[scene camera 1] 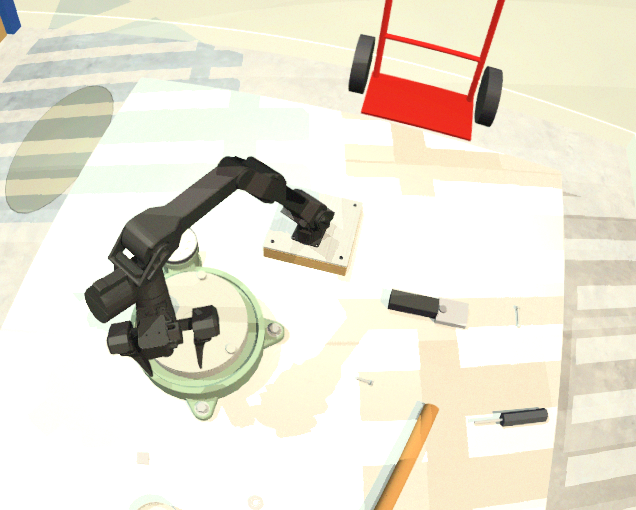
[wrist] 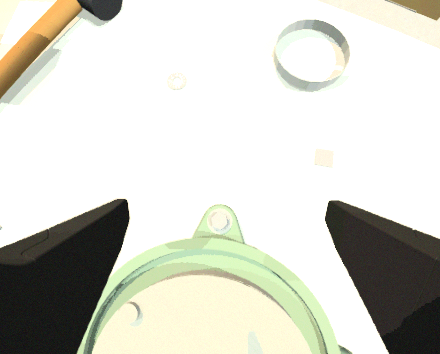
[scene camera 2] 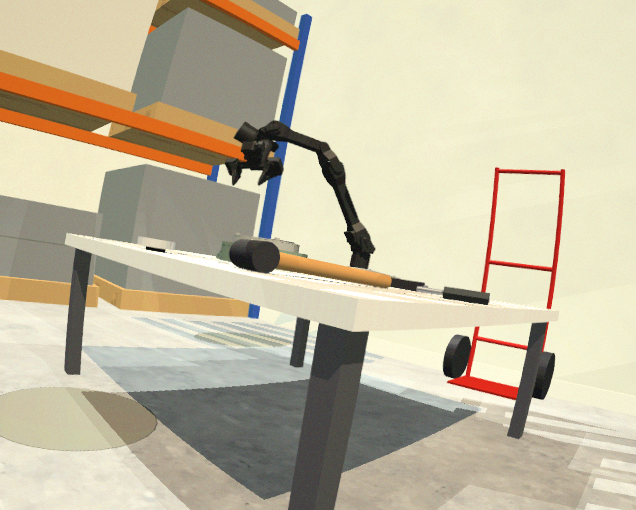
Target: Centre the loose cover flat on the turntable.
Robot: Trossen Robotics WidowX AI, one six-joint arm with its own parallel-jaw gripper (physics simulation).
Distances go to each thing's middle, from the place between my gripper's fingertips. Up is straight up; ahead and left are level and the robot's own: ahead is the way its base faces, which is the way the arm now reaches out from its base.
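The turntable (scene camera 1: 202, 394) is 170 mm behind my hand, 60 mm to the right of it and 190 mm below it. Then there's the screwdriver (scene camera 1: 522, 417), and from my hand that's well to the left, a good way behind and some way below. The hammer (scene camera 2: 261, 256) is 410 mm to the left of my hand, 210 mm below it and 30 mm ahead of it. As for the cover (scene camera 1: 188, 290), my hand is 160 mm above it, 150 mm past it and 60 mm to the left of it.
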